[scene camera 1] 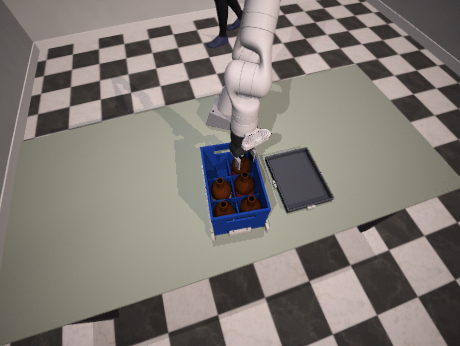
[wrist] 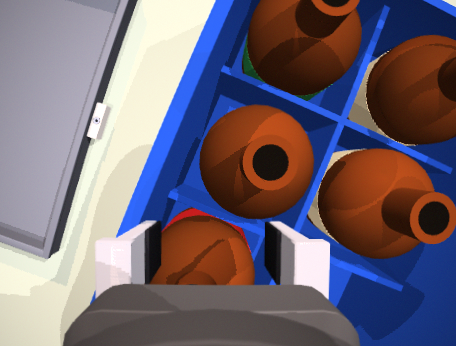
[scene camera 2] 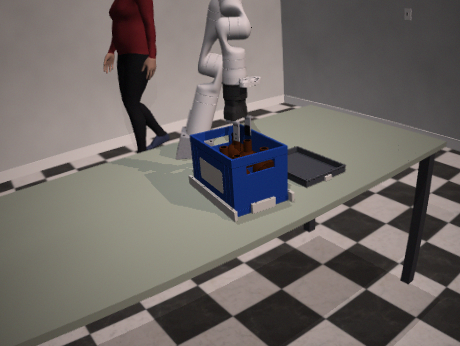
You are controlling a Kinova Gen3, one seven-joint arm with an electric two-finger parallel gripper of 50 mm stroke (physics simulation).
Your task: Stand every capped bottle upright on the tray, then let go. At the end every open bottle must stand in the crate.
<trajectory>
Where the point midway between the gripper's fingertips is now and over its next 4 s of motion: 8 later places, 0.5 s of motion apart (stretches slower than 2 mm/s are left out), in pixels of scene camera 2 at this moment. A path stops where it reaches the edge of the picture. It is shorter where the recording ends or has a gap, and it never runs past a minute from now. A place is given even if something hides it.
My gripper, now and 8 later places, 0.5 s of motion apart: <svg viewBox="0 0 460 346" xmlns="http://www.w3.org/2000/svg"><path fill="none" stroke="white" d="M242 137L242 138L242 138L242 133L240 141L240 141L237 140L237 133L235 109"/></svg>
</trajectory>
